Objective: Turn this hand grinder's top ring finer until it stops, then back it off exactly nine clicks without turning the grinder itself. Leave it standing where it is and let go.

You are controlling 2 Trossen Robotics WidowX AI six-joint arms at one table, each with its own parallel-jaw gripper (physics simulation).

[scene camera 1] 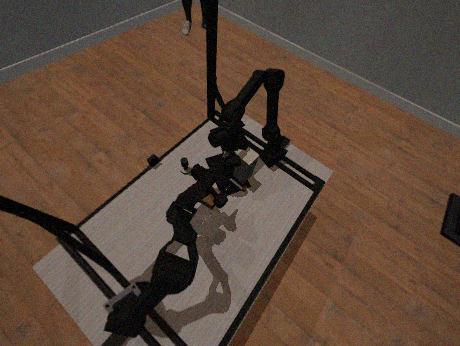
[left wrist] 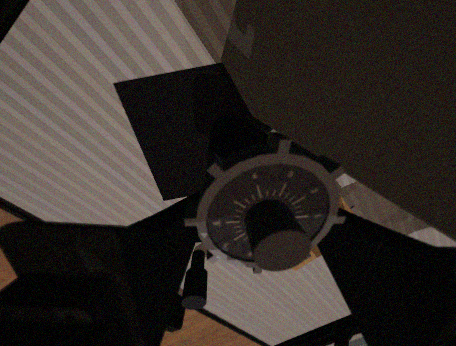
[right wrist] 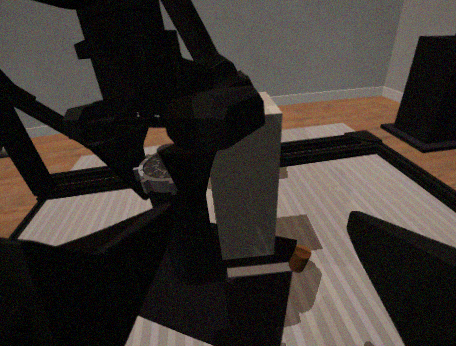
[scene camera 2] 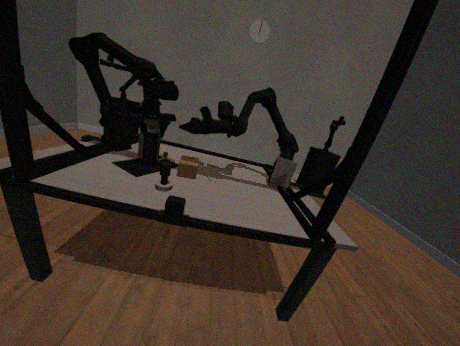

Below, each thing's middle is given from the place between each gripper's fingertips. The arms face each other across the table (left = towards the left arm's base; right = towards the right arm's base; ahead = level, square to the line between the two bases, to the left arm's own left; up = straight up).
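Scene:
My right hand is 60 mm past the grinder ring [right wrist: 153,178], 110 mm to the right of it and 40 mm above it. Counted from my right hand: tall pale block [left wrist: 364,91], 10 mm ahead, 150 mm to the left, 90 mm below; dark base plate [left wrist: 171,114], 60 mm behind, 110 mm to the left, 190 mm below; hand grinder [left wrist: 278,242], 60 mm behind, 110 mm to the left, 100 mm below.
Counted from my left hand: grinder ring, 10 mm ahead, 10 mm to the left, 30 mm above; tall pale block, 80 mm ahead, 50 mm to the left, 20 mm below; dark base plate, 10 mm ahead, 10 mm to the left, 120 mm below; hand grinder, 10 mm ahead, 10 mm to the left, 30 mm below. Going by its middle, the hand grinder is nearer to my left hand than to my right hand.

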